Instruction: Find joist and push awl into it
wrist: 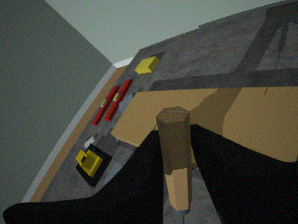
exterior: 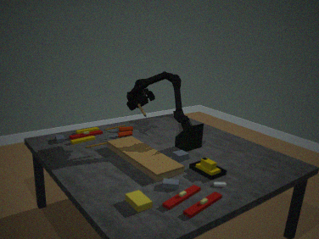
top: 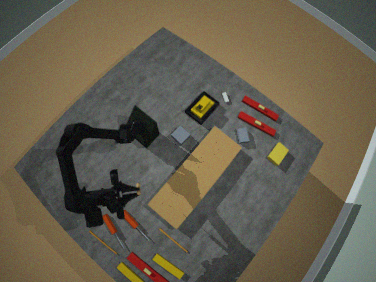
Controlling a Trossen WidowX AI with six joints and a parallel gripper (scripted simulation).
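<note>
The awl is 30 mm behind my gripper tip, 10 mm to the left of it and 50 mm below it. Round my gripper tip: black tray (10 mm behind, 540 mm to the left, 230 mm below); then small white piece (60 mm ahead, 680 mm to the left, 240 mm below); then yellow stud finder (20 mm behind, 530 mm to the left, 190 mm below).
</note>
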